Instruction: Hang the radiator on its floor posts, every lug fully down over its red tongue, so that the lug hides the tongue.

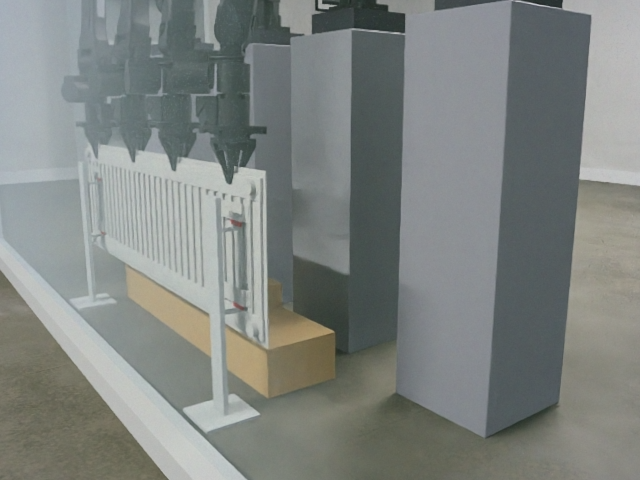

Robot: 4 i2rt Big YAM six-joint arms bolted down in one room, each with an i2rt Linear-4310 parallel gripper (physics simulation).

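Note:
The white radiator (155,222) hangs upright close behind the near floor post (219,335) and the far floor post (88,253). At the near post, thin red slivers of the upper tongue (236,223) and lower tongue (238,305) show below their lugs. At the far end, small red bits of the upper tongue (99,179) and lower tongue (102,233) also show. Four grippers, the leftmost (96,153), second from left (133,158), third (173,166) and rightmost (230,178), point down and are shut on the radiator's top edge. Arm numbers cannot be told.
A tan stepped block (302,356) lies under and behind the radiator; contact between them cannot be told. Tall grey pedestals stand behind: a near one (454,206), a middle one (323,129) and a far one (271,103). A white sill (116,382) runs along the front left.

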